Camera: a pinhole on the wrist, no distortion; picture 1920 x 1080 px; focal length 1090.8 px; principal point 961.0 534.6 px. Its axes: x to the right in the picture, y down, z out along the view. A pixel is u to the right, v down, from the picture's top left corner.
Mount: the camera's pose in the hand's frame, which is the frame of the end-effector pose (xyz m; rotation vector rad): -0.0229 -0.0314 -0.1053 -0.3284 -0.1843 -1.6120
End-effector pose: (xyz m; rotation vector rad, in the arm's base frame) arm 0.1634 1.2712 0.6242 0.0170 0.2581 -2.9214
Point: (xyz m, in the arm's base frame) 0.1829 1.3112 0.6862
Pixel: 1443.4 399.8
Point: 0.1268 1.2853 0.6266
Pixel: 1184.0 1003.9
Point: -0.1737 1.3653 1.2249
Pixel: 1735.1 1038.1
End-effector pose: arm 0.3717 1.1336 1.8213 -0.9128 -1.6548 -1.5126
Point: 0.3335 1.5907 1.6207
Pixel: 1509.5 205.6
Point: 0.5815 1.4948 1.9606
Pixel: 651.8 522.1
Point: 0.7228 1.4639 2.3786
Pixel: 59.5 1016.3
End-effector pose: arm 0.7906 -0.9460 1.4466 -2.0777 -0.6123 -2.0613
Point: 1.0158 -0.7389 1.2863
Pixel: 1688.4 117.6
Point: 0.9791 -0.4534 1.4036
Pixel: outside the picture
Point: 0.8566 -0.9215 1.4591
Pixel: 1079.0 660.5
